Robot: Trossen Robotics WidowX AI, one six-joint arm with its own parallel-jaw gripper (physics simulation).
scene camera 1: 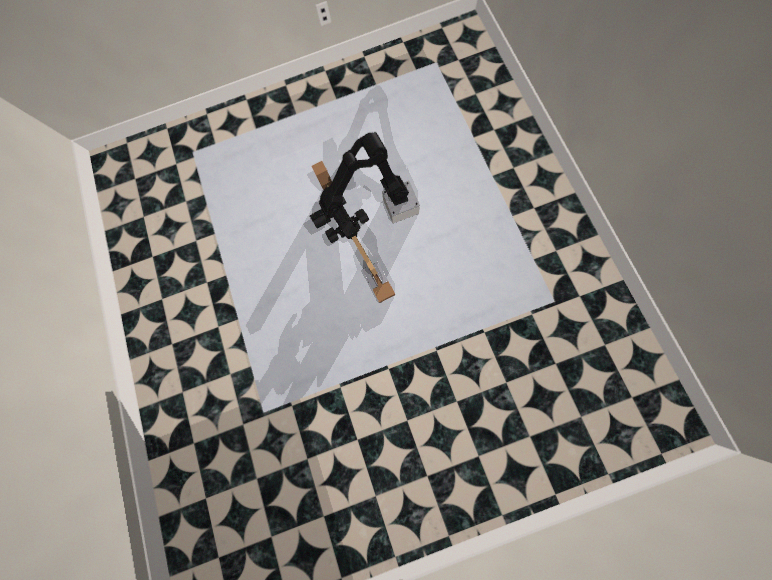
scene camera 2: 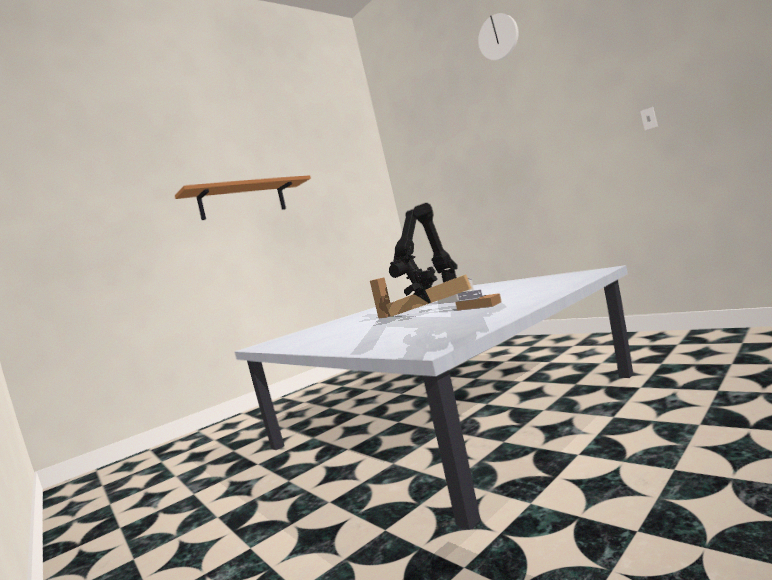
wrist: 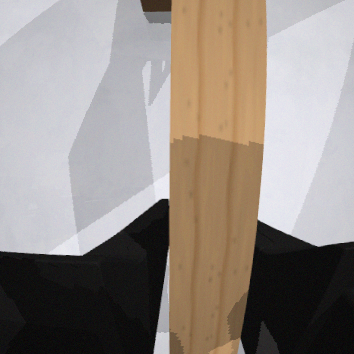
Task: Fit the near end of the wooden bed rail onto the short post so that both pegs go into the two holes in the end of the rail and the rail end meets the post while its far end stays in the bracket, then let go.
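Places are measured from the arm's base along level axes (x ahead, y left, z up), in centimetres.
Pixels of known places: gripper, fingertip midpoint: [scene camera 2: 431,302]; arm's base, origin of the base link: [scene camera 1: 399,196].
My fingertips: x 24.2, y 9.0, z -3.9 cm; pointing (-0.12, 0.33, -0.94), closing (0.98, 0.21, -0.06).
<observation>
Ahead of a thing's pixels: the offset from my fingertips to its top centre. "pt": to the spot under its first point. Level surfaces: height alone.
The wooden rail [scene camera 1: 362,248] [scene camera 2: 450,288] [wrist: 215,100] slopes up to the right in the second scene view. My gripper [scene camera 1: 353,235] [scene camera 2: 426,298] [wrist: 187,206] is shut on it partway along. The raised end hangs over or close by the low brown block {dz -0.5, dx -3.4, dy +22.2 cm} [scene camera 1: 383,291] [scene camera 2: 478,302], which looks like the short post; pegs and holes are too small to tell. A grey slotted piece {pt dz +1.3, dx -1.9, dy +19.9 cm} [scene camera 2: 469,294] shows beside that block. The low end is close to the foot of the taller upright post {pt dz +13.9, dx +3.4, dy -27.0 cm} [scene camera 1: 320,169] [scene camera 2: 378,291]. I cannot tell how that end sits in a bracket.
The arm's grey base block [scene camera 1: 405,213] stands on the white table {dz -4.1 cm} [scene camera 1: 461,249] [scene camera 2: 349,346], to the right of the gripper in the first scene view. The arm arches over toward the tall post. Shadows cross the table top. A wooden wall shelf [scene camera 2: 243,186] is far behind.
</observation>
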